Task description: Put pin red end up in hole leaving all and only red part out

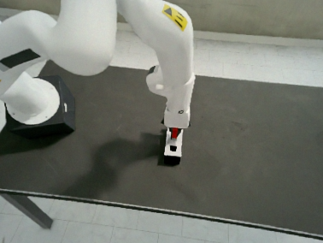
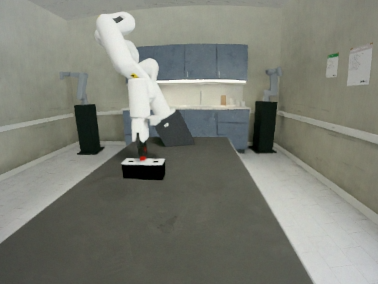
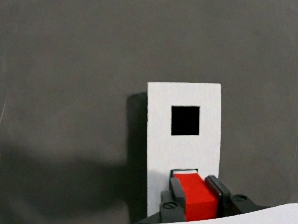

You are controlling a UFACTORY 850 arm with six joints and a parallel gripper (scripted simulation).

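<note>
Right now the pin is 10 mm below my hand. The rest, counted from my hand: block (90 mm below).
</note>
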